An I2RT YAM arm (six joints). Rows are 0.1 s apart.
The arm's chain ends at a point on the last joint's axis. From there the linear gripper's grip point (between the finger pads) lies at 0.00 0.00 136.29 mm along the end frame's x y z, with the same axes.
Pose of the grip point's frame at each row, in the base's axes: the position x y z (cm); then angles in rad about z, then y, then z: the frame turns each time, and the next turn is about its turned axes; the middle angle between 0 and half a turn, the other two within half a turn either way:
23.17 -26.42 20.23 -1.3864 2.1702 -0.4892
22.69 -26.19 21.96 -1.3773 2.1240 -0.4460
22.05 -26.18 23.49 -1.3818 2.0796 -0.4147
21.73 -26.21 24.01 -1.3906 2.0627 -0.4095
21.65 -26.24 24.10 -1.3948 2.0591 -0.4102
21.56 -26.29 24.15 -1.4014 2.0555 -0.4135
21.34 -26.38 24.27 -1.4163 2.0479 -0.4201
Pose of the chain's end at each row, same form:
21.11 -15.36 27.92 -1.3864 2.1702 -0.4892
20.46 -14.81 29.12 -1.3773 2.1240 -0.4460
19.81 -14.49 30.13 -1.3818 2.0796 -0.4147
19.58 -14.39 30.45 -1.3906 2.0627 -0.4095
19.54 -14.39 30.49 -1.3948 2.0591 -0.4102
19.53 -14.40 30.50 -1.4014 2.0555 -0.4135
19.48 -14.42 30.53 -1.4163 2.0479 -0.4201

